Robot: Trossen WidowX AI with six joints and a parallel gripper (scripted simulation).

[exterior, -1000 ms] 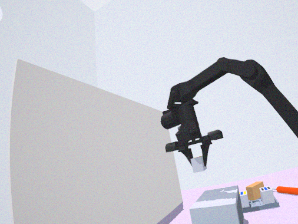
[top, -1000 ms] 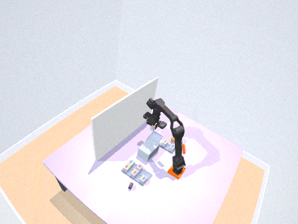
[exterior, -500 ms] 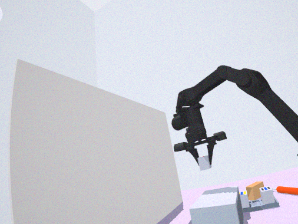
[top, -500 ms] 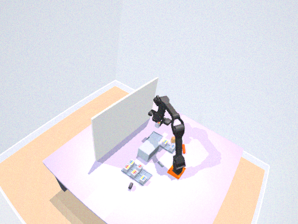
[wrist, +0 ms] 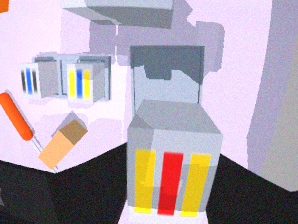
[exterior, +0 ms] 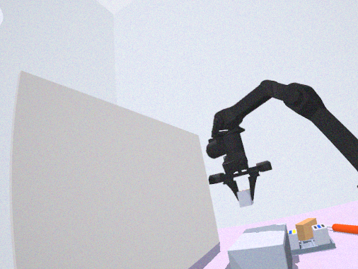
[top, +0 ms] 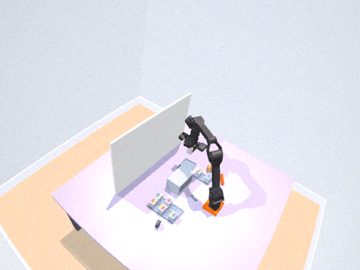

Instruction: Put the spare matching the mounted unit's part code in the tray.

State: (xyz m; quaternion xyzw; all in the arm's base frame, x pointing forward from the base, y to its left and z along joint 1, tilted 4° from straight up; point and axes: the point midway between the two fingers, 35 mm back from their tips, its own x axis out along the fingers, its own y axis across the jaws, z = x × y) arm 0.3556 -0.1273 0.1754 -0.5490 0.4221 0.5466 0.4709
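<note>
The holder lies 15 cm behind my gripper tip, 1 cm to the right of it and 15 cm below it. Round my gripper tip: grey spare block (2 cm above); then grey mounted unit (8 cm behind, 17 cm to the left, 11 cm below); then tan block (14 cm behind, 12 cm to the right, 13 cm below).
</note>
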